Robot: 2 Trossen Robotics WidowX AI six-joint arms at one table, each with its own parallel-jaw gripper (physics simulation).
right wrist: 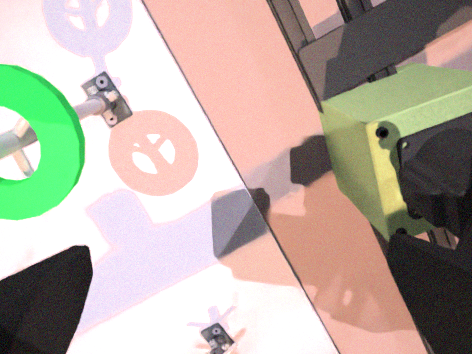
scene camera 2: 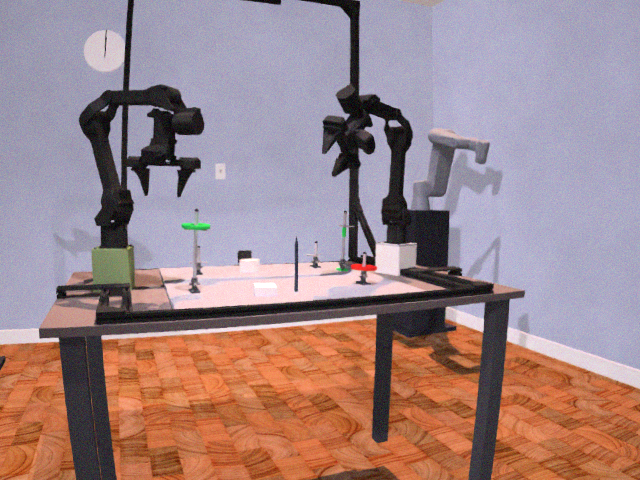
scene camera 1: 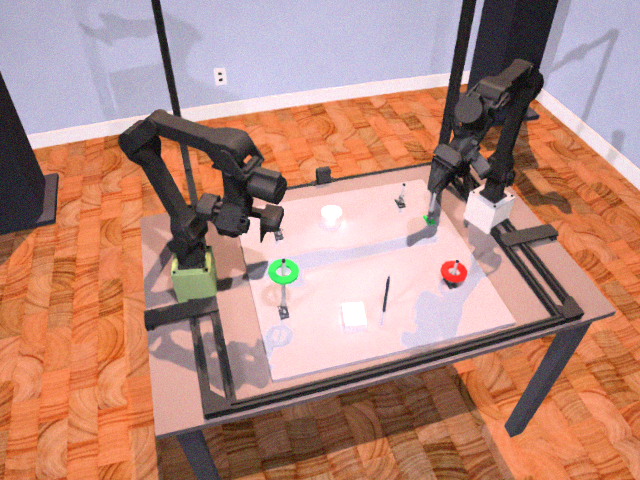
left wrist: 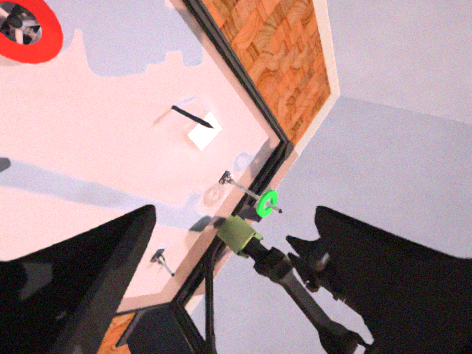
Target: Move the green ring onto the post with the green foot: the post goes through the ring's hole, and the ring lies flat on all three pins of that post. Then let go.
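Places are measured from the left arm's base along level axes (x left, y back, z up), in centimetres.
Where they show: left gripper, fingertip midpoint: [scene camera 2: 328, 165] [scene camera 1: 432, 192] [left wrist: 237, 212]; right gripper, fingertip midpoint: [right wrist: 242, 254] [scene camera 2: 162, 196] [scene camera 1: 242, 237] [left wrist: 287, 245]; left arm's base at its link origin: [scene camera 2: 396, 242] [scene camera 1: 492, 194]; right arm's base at its link origin: [right wrist: 444, 165] [scene camera 2: 113, 247] [scene camera 1: 191, 259] [left wrist: 250, 245].
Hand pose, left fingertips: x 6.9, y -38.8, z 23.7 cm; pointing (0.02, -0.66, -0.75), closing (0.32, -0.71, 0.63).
Things, the pixels of their top centre, and the offset from my left fingertips. "spot": a spot on its surface instead.
- green ring at its top centre: [scene camera 1: 283, 269] [left wrist: 269, 204] [scene camera 2: 195, 223] dy -33.2, dx -12.5, dz -15.2 cm
- tall grey post with a dark foot, surface spot: [scene camera 1: 283, 312] spot: dy -33.8, dx -13.0, dz -31.4 cm
- post with the green foot, surface spot: [scene camera 1: 429, 220] [scene camera 2: 342, 268] spot: dy +22.1, dx -15.8, dz -31.8 cm
- red ring at its top centre: [left wrist: 17, 24] [scene camera 1: 454, 270] [scene camera 2: 364, 265] dy +8.9, dx +5.4, dz -27.3 cm
- dark upright spike at its top centre: [scene camera 1: 389, 274] [scene camera 2: 296, 236] dy -12.3, dx +1.4, dz -18.5 cm
- white block at its top centre: [left wrist: 205, 131] [scene camera 2: 264, 285] [scene camera 1: 353, 313] dy -20.1, dx -1.5, dz -30.5 cm
- white round object at its top centre: [scene camera 1: 331, 211] [scene camera 2: 249, 260] dy -1.6, dx -34.4, dz -29.0 cm
The green ring [scene camera 1: 272, 272] [scene camera 2: 188, 226] [left wrist: 261, 206] [right wrist: 60, 145] lies flat, high on a tall grey post with a dark foot [scene camera 1: 283, 312]; that post goes through its hole. The post with the green foot [scene camera 1: 429, 220] [scene camera 2: 343, 269] stands at the back right, with no ring on it; its upper part is partly behind the left arm in scene camera 1. My right gripper [scene camera 2: 162, 195] [right wrist: 242, 254] is open and empty, above and to the left of the green ring in scene camera 2. My left gripper [scene camera 2: 329, 163] is open and empty, high above the table near the green-footed post.
A red ring [scene camera 1: 445, 272] [scene camera 2: 356, 267] [left wrist: 51, 35] sits on a short post at the right. A dark upright spike [scene camera 1: 386, 294] [scene camera 2: 296, 263] and a white block [scene camera 1: 354, 316] stand near the front middle. A white round object [scene camera 1: 331, 214] and two short posts stand farther back.
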